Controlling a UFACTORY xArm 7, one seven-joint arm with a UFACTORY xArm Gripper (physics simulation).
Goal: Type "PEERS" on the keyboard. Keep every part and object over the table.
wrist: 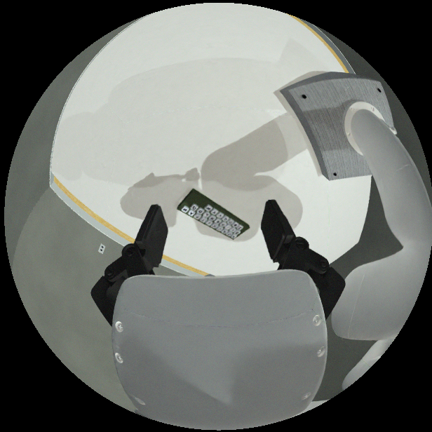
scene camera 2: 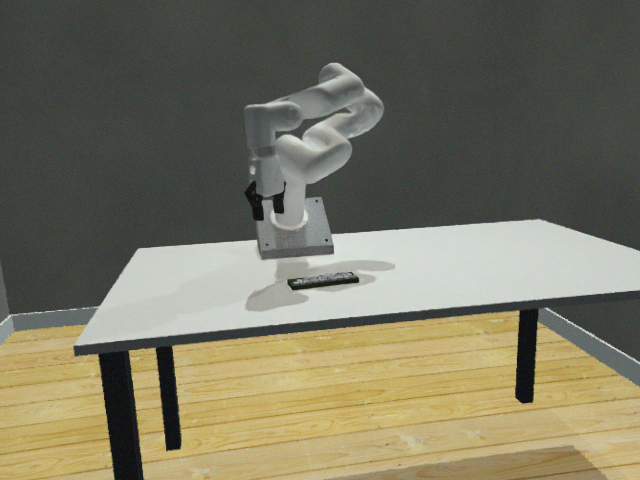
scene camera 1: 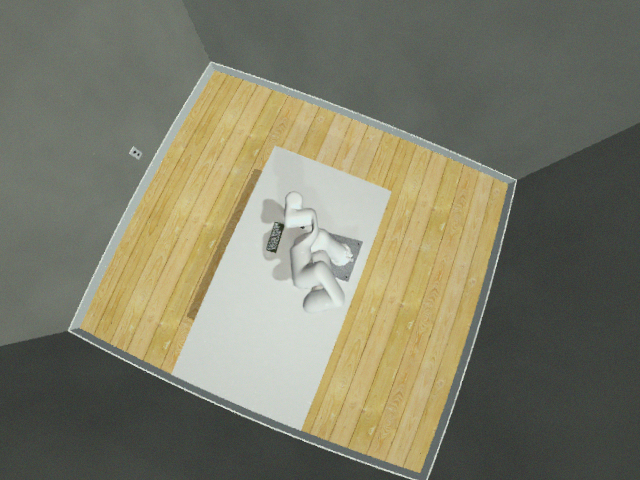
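Where they show: gripper, fingertip midpoint: (scene camera 2: 269, 216); arm's base at its link origin: (scene camera 2: 289, 218) (scene camera 1: 340, 254).
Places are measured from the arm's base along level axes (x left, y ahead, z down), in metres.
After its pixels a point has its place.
Observation:
A small dark green keyboard (scene camera 1: 275, 237) {x 0.044, y 0.395, z 0.086 m} (scene camera 2: 323, 280) {x 0.039, y 0.421, z 0.087 m} (wrist: 214, 215) with light keys lies flat on the white table (scene camera 1: 248, 330) {x 0.606, y 0.325, z 0.104 m} (scene camera 2: 465, 263) {x 0.476, y 0.325, z 0.103 m} (wrist: 165, 90). The letters on its keys are too small to read surely. My gripper (scene camera 2: 268, 210) {x -0.084, y 0.299, z -0.068 m} (wrist: 213, 214) is open with nothing between its black fingers. It points down and hangs well above the table, apart from the keyboard. In the wrist view the keyboard shows between and beyond the two fingers. In the first scene view the arm covers most of the gripper.
The grey base plate (scene camera 1: 356, 248) {x -0.060, y -0.063, z -0.041 m} (scene camera 2: 320, 222) {x 0.102, y 0.022, z 0.015 m} (wrist: 330, 145) of the arm stands at the table's back edge. The white arm (scene camera 1: 305, 263) {x 0.132, y 0.146, z -0.430 m} (scene camera 2: 330, 155) {x 0.105, y 0.219, z -0.219 m} (wrist: 400, 200) bends above it. The keyboard lies toward the table's front edge, and shadows of the arm fall around it.

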